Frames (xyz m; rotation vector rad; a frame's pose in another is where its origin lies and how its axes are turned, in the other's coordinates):
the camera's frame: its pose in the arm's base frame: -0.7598 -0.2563 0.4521 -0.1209 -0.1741 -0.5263
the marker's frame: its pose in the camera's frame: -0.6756 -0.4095 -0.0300 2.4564 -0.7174 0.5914
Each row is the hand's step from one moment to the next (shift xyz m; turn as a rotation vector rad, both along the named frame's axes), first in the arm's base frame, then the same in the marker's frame.
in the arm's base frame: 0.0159 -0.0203 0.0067 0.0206 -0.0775 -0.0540
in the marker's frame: 0.0232 -0.0070 0.0111 0.0176 -0.0117 0.0943
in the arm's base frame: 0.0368 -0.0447 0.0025 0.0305 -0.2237 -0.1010
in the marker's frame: 0.0432 -0.0204 0.0327 0.0773 0.0080 0.2348
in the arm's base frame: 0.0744 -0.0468 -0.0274 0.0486 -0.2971 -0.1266
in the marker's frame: 0.0386 -0.0625 0.0554 0.1111 0.0052 0.3071
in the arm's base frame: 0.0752 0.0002 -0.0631 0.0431 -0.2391 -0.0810
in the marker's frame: -0.0142 -0.0864 0.0443 0.1054 0.0062 0.2333
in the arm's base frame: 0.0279 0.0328 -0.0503 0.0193 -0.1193 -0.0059
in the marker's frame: -0.0437 -0.0487 0.0100 0.0756 0.0146 0.0933
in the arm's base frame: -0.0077 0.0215 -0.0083 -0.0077 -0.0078 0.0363
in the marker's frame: -0.0218 -0.0013 -0.0107 0.0268 0.0192 -0.0187
